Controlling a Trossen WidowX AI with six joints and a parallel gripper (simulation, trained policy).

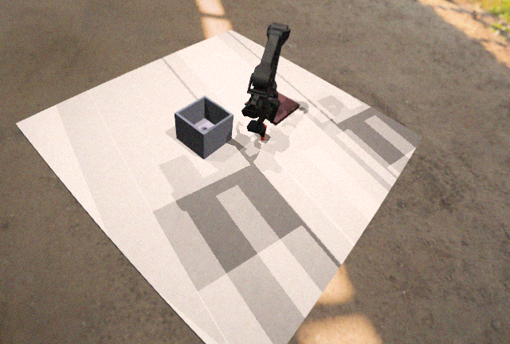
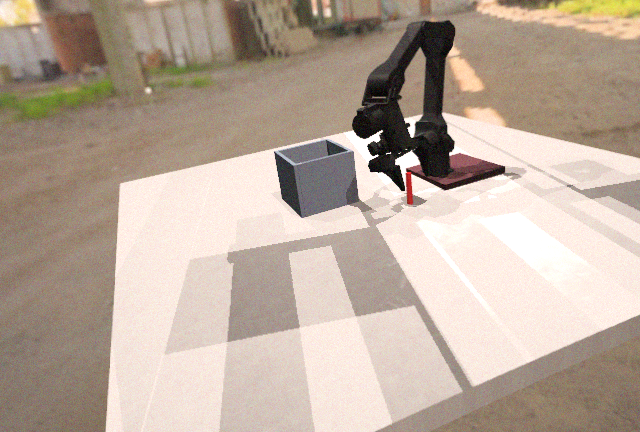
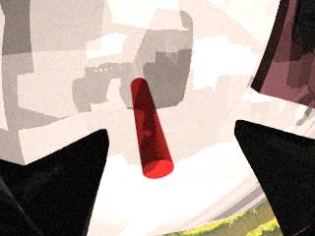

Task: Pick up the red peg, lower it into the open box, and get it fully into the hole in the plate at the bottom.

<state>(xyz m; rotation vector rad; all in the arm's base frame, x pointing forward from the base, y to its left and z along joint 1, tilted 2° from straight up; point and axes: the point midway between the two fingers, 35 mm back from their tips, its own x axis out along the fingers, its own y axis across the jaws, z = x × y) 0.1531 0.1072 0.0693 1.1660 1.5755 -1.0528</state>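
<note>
Now: the red peg 2 cm ahead of my gripper tip and 1 cm below it. Also, from my gripper tip: plate 19 cm ahead, 18 cm to the right.
</note>
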